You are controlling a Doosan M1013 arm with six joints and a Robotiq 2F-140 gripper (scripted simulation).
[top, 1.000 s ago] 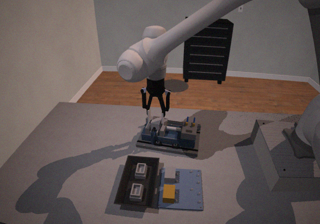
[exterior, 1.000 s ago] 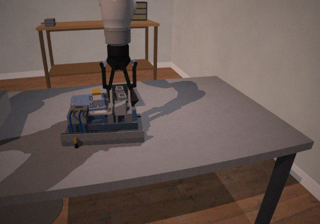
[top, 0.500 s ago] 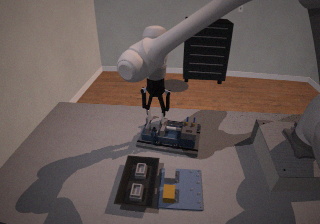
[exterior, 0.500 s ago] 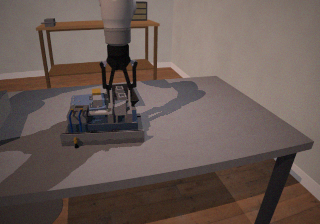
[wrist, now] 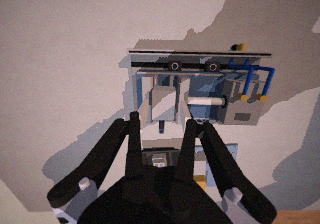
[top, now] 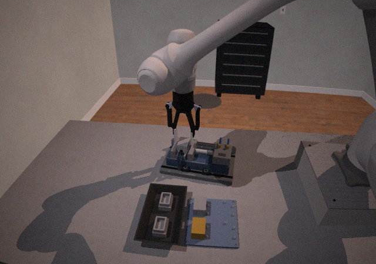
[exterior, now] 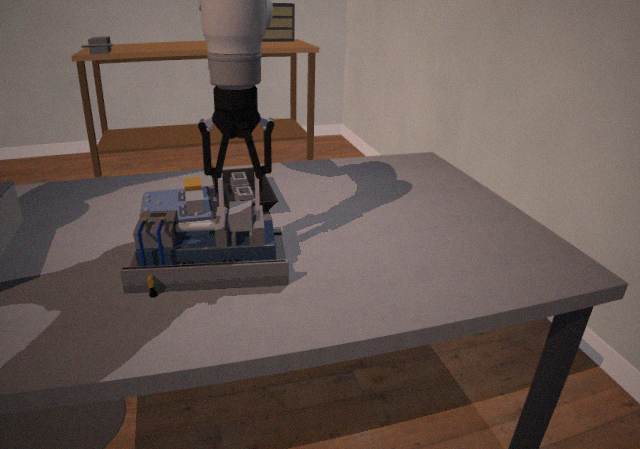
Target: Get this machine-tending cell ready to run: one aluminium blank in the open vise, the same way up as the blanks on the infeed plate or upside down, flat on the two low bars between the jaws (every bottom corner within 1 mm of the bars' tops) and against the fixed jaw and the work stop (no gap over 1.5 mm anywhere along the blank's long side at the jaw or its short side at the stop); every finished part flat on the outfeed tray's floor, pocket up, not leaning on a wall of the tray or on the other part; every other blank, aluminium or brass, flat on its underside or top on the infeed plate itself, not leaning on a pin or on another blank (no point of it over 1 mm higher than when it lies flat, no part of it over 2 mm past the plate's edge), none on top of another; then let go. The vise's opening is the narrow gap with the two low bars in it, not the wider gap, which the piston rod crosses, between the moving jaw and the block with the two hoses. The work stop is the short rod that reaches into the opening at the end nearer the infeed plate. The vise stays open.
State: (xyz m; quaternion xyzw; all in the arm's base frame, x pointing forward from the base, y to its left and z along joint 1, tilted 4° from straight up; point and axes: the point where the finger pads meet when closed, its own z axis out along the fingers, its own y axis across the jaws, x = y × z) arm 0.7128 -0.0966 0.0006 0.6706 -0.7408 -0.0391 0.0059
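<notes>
Now: the blue vise 7 cm behind my hand, 1 cm to the left of it and 10 cm below it. The rest, counted from my hand: brass blank (9 cm behind, 34 cm to the left, 12 cm below); then aluminium blank (9 cm behind, 25 cm to the left, 12 cm below); then infeed plate (14 cm behind, 29 cm to the left, 14 cm below).
</notes>
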